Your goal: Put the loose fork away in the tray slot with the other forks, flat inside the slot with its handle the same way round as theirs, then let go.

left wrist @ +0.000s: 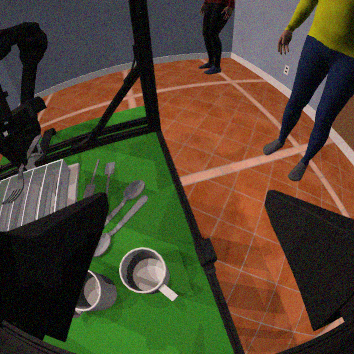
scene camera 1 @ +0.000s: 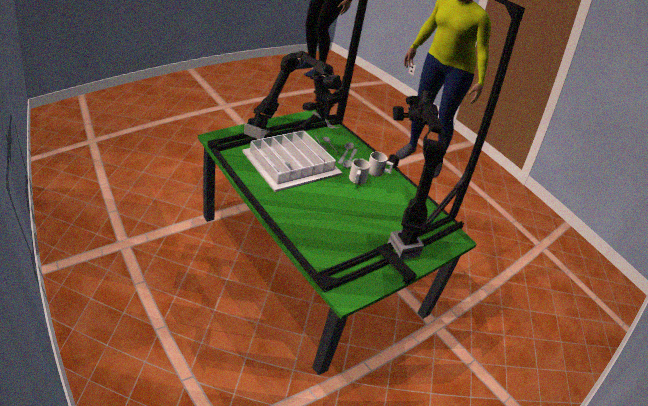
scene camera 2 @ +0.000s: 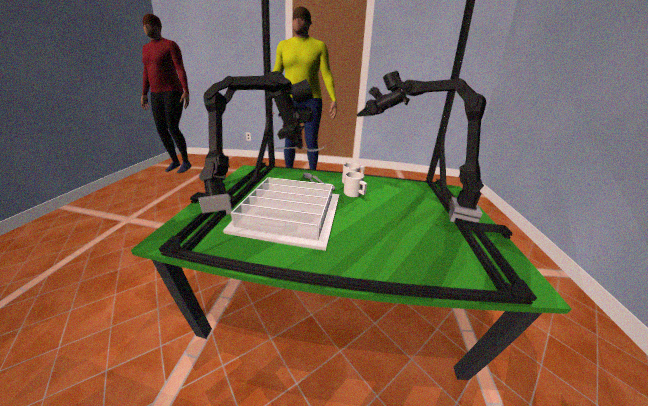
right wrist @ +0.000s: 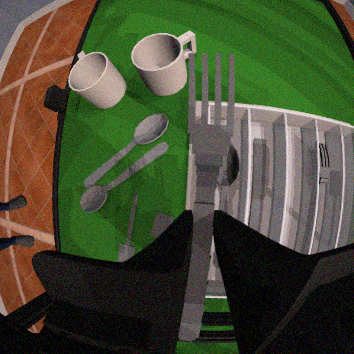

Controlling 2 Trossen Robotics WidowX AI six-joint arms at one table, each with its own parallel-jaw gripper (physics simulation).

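My right gripper [scene camera 2: 299,145] [right wrist: 201,217] is shut on the grey fork [scene camera 2: 315,149] [left wrist: 14,194] [right wrist: 209,140], holding it by the handle roughly level above the table. In the right wrist view its four tines point up the picture and it overlaps the left edge of the white tray [scene camera 1: 274,188] [scene camera 2: 280,240] [right wrist: 190,197]. Fork tines [right wrist: 324,155] show in a slot towards the tray's right side, also pointing up the picture; their handles are hidden by a finger. My left gripper [scene camera 2: 360,114] [left wrist: 188,199] is open and empty, high above the table.
Two white mugs [scene camera 1: 359,171] [scene camera 1: 378,164] stand beside the tray. Two loose spoons [right wrist: 151,128] [right wrist: 93,198] and two flat-ended utensils [right wrist: 131,220] [right wrist: 161,225] lie beside it. A dark spoon bowl [right wrist: 233,165] shows in the tray's leftmost slot in the right wrist view. Dark rails border the green table.
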